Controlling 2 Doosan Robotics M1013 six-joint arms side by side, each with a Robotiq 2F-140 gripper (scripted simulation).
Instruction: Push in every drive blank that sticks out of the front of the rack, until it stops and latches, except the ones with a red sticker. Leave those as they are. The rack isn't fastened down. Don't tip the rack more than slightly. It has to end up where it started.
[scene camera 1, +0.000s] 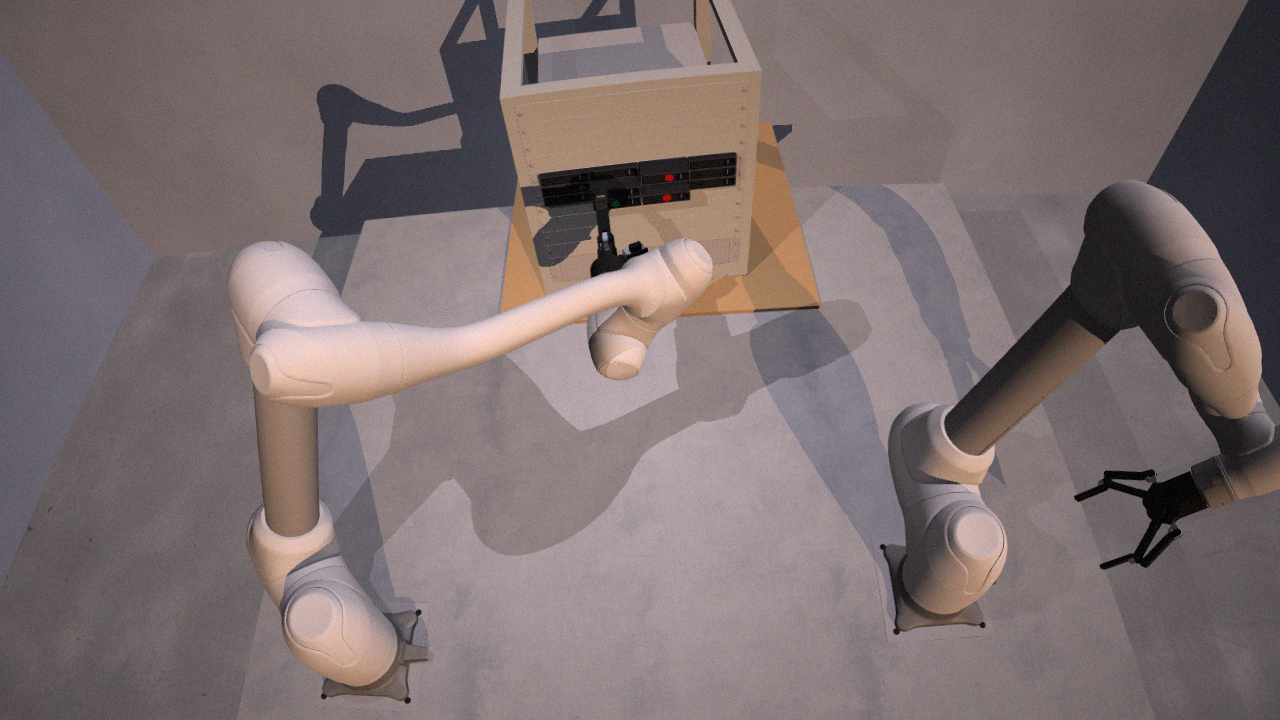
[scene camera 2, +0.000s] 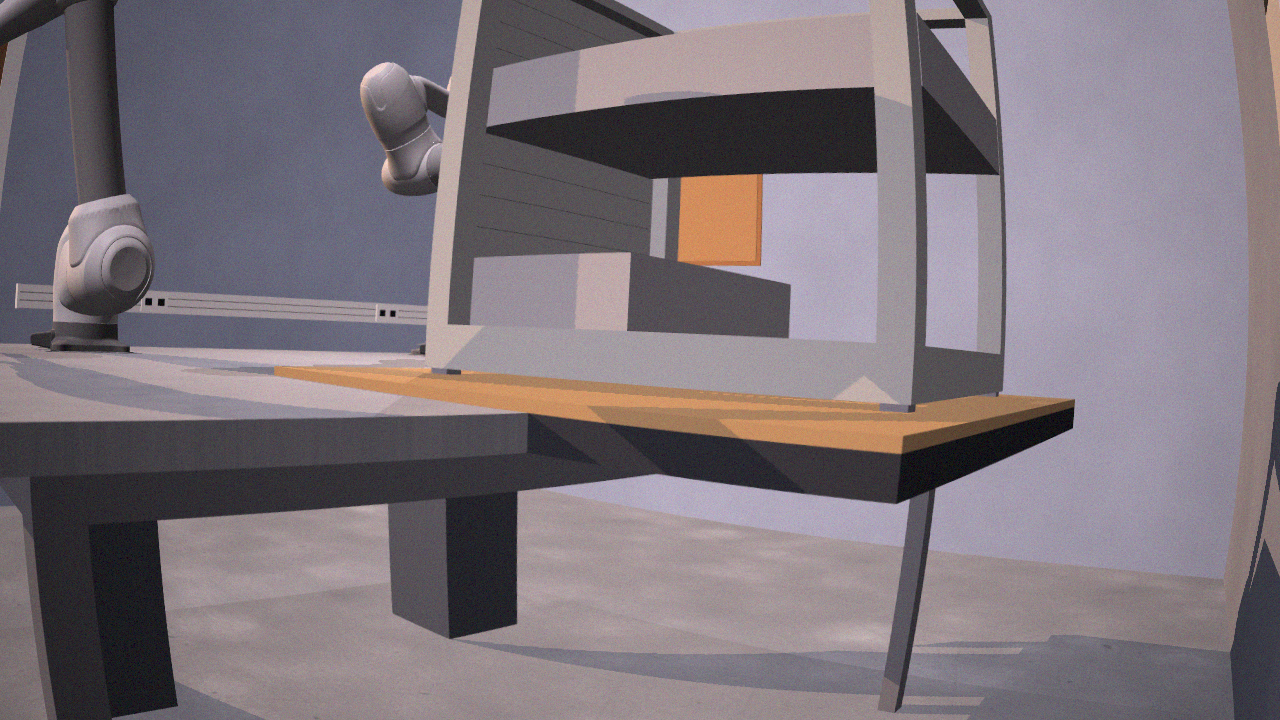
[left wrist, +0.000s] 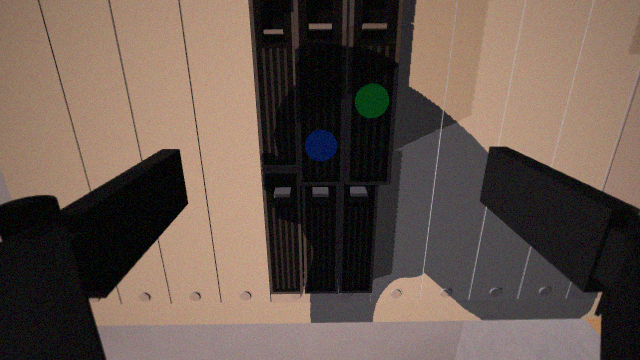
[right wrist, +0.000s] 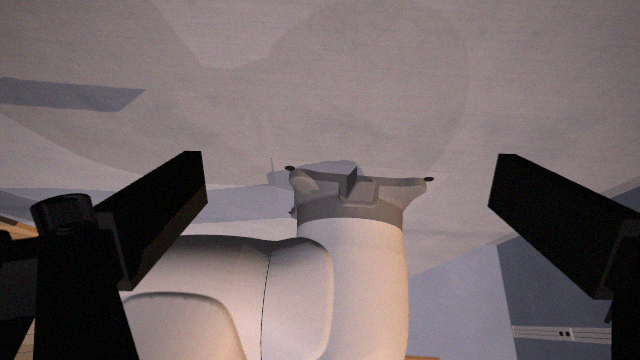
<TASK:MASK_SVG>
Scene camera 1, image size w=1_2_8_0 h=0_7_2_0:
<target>my left gripper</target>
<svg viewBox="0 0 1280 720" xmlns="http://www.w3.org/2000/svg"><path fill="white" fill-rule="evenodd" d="M606 181L593 183L599 239L597 236L598 258L591 265L591 277L601 273L620 270L626 262L623 258L617 256L614 235L610 229L608 204L611 204L611 201L608 201Z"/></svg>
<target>my right gripper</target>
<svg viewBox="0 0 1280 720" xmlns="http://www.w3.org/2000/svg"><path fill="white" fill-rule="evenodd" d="M1190 471L1162 483L1158 483L1157 474L1152 469L1143 472L1104 471L1104 479L1098 481L1097 487L1074 496L1074 499L1080 502L1111 488L1143 498L1143 506L1146 508L1147 515L1151 519L1149 527L1134 554L1130 553L1099 565L1101 569L1105 570L1125 562L1129 562L1132 565L1140 564L1144 568L1149 567L1173 540L1183 535L1176 521L1208 508L1194 483ZM1171 525L1168 529L1168 534L1143 558L1162 523ZM1112 479L1146 480L1151 482L1152 485L1148 491L1113 482Z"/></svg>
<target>beige rack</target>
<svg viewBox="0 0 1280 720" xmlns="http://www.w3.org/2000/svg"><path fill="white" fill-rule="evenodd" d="M508 0L500 103L546 295L591 278L590 267L598 258L598 228L596 211L593 209L592 201L545 207L539 174L588 168L589 174L590 167L633 162L638 163L639 172L639 162L686 157L688 162L688 157L720 153L736 152L736 186L690 190L690 200L651 205L642 204L642 206L608 209L610 229L614 235L617 256L623 254L622 248L628 247L629 244L637 241L642 242L649 252L655 248L659 249L670 241L687 238L697 241L708 252L713 263L714 273L712 278L747 275L762 70L731 1L694 0L694 24L693 22L587 32L539 38L537 42L530 0ZM523 57L530 85L522 85ZM711 6L734 63L710 65Z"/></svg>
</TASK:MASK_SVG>
